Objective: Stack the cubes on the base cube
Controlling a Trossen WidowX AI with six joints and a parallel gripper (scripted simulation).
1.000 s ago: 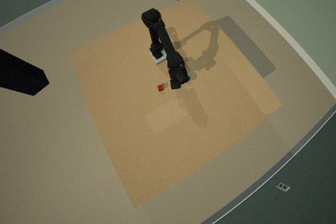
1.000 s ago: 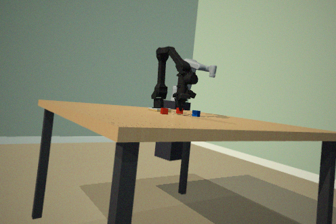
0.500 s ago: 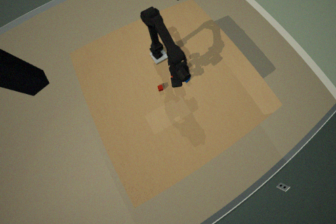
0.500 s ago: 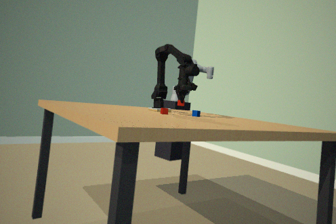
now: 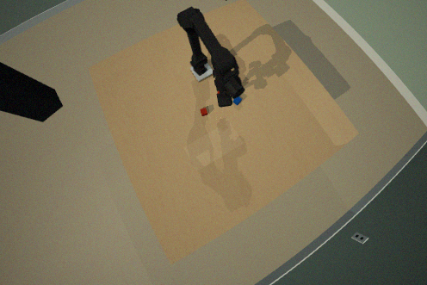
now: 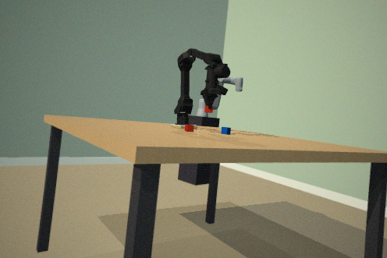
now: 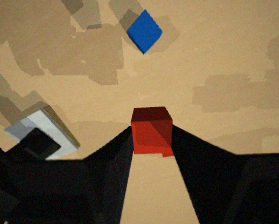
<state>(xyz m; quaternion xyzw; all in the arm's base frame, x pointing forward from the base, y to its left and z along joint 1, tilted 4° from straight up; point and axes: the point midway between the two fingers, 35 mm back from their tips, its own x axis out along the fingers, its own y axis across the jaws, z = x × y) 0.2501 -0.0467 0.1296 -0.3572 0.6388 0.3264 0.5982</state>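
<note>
Right now my gripper tip is 50 mm short of the blue base cube, 90 mm to the right of it and 100 mm above it.
</note>
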